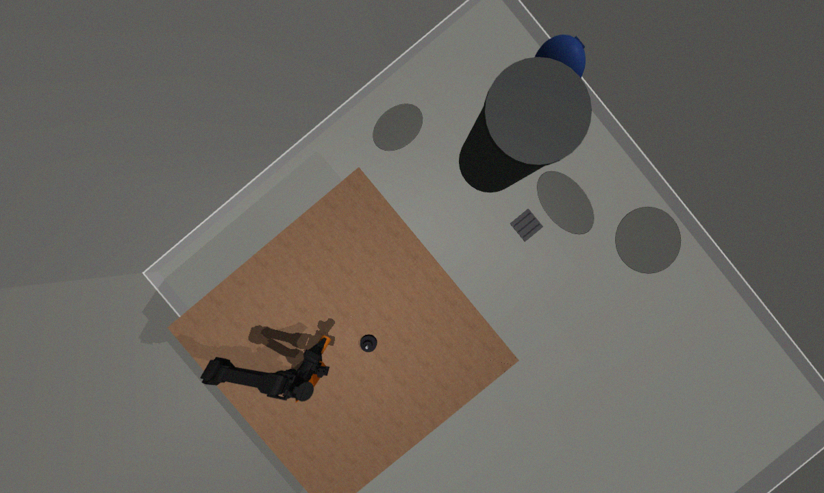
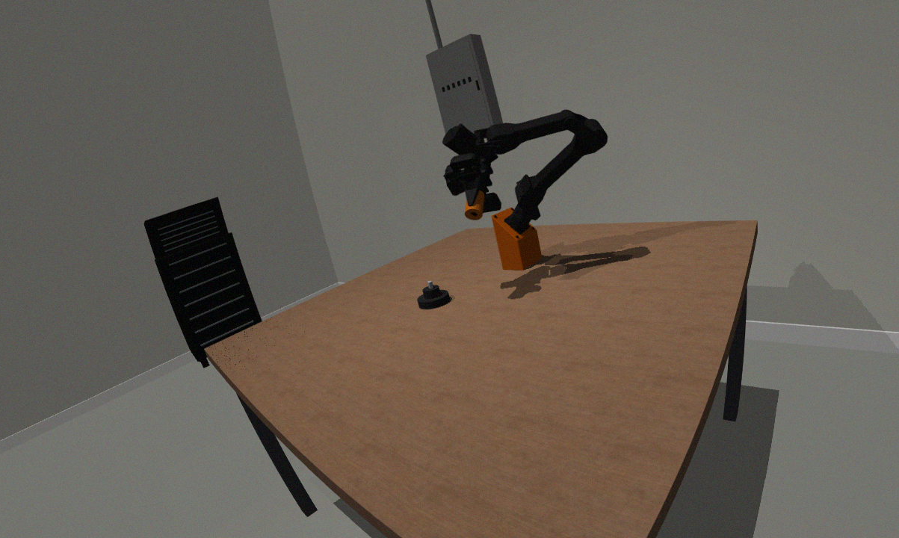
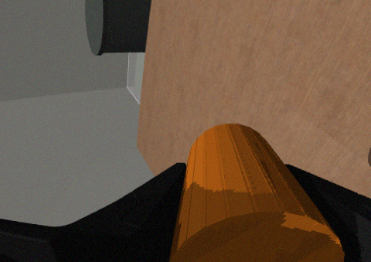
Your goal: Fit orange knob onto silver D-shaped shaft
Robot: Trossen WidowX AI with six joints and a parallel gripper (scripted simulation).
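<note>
Now: the orange knob 3 cm behind my gripper tip, 2 cm above it and 1 cm to the right of it. The rest, counted from my gripper tip: round black pedestal (19 cm below, 18 cm to the right, 2 cm ahead).
</note>
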